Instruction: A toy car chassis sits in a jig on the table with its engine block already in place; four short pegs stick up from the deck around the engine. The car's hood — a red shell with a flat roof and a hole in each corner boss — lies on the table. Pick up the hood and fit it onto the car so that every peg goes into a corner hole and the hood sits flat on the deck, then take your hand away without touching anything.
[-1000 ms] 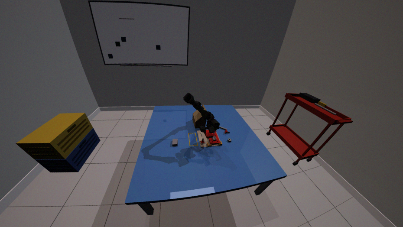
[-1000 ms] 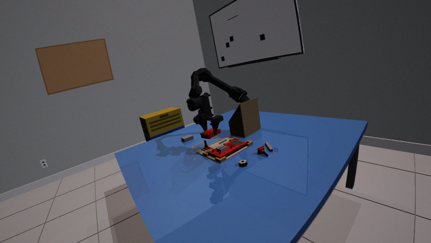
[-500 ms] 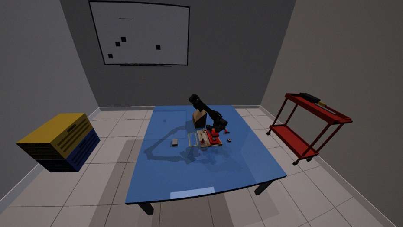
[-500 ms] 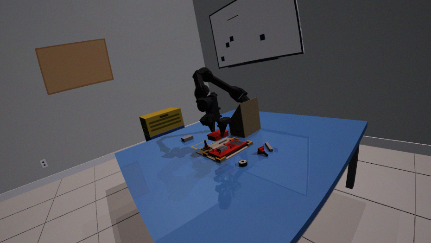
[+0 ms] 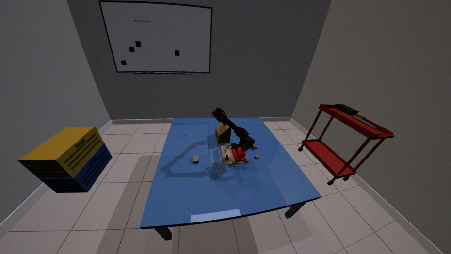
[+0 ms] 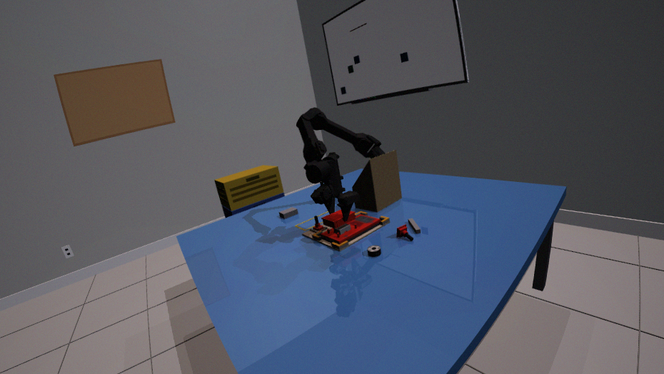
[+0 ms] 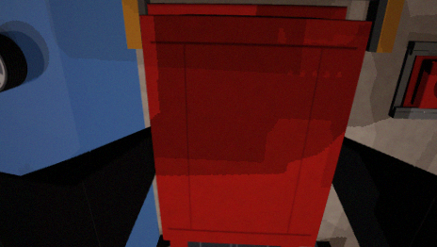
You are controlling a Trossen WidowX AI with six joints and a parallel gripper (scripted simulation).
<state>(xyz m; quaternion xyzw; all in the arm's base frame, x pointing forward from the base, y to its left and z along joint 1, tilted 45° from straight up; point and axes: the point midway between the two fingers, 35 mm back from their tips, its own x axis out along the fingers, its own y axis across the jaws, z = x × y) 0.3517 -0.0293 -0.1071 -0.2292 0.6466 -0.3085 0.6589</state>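
The grey engine block is 5 cm below my gripper tip and 1 cm behind it. From my gripper tip the other things lie so: black ring (17 cm to the left, 6 cm below, 4 cm ahead); red hood (right at my gripper tip); grey bar (19 cm to the left, 17 cm behind, 7 cm below).
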